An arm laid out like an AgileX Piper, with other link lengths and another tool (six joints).
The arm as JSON. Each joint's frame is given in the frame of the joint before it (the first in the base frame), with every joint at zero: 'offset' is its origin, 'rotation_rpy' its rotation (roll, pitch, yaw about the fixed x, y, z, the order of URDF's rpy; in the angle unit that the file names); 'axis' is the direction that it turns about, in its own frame. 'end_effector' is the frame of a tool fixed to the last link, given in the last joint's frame.
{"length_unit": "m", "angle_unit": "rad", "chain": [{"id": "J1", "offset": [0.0, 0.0, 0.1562], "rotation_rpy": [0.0, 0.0, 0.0], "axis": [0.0, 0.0, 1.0]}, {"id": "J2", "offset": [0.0, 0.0, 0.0], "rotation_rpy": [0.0, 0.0, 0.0], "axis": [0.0, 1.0, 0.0]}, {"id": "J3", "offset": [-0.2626, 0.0, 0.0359], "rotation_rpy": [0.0, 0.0, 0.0], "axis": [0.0, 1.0, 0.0]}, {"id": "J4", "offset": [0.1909, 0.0, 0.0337], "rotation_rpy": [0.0, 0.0, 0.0], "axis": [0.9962, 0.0, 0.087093]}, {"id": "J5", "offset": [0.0, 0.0, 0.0], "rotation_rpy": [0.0, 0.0, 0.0], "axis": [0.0, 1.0, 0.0]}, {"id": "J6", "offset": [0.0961, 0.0, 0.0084], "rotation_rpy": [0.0, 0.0, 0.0], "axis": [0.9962, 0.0, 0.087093]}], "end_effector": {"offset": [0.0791, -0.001, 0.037], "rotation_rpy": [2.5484, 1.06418, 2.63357]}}
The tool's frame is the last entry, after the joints.
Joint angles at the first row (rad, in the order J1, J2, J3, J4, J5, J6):
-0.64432 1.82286 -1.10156 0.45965 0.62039 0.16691
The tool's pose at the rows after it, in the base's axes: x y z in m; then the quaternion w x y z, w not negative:
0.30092 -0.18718 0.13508 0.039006 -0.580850 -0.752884 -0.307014
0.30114 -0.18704 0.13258 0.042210 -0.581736 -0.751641 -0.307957
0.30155 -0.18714 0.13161 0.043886 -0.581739 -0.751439 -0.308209
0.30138 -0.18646 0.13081 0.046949 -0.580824 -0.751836 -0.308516
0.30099 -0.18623 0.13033 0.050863 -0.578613 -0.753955 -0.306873
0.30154 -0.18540 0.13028 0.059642 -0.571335 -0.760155 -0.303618
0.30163 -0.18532 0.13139 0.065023 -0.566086 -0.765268 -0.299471
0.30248 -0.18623 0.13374 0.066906 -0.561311 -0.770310 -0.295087
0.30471 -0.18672 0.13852 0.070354 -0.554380 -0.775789 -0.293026
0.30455 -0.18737 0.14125 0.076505 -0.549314 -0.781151 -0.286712
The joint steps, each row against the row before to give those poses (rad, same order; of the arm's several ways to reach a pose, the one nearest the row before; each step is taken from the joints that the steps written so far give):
0.00000 0.02951 0.00002 0.01475 -0.00318 -0.00669
-0.00002 0.00790 -0.00093 0.00285 0.00029 -0.00087
0.00003 0.00449 -0.00307 0.00003 0.00209 -0.00002
0.00000 0.00214 -0.00110 -0.00002 0.00531 -0.00195
-0.00090 0.00211 -0.00394 -0.00612 0.00904 -0.00242
-0.00001 0.00581 -0.01580 -0.01311 0.02553 -0.00740
0.00001 0.00122 -0.01306 -0.01578 0.01984 -0.00121
0.00000 0.00003 -0.01561 -0.01536 0.01638 0.00000
0.00001 0.00000 -0.02977 -0.01353 0.03398 0.00001
-0.00001 -0.00002 -0.02148 -0.02385 0.02953 0.00494

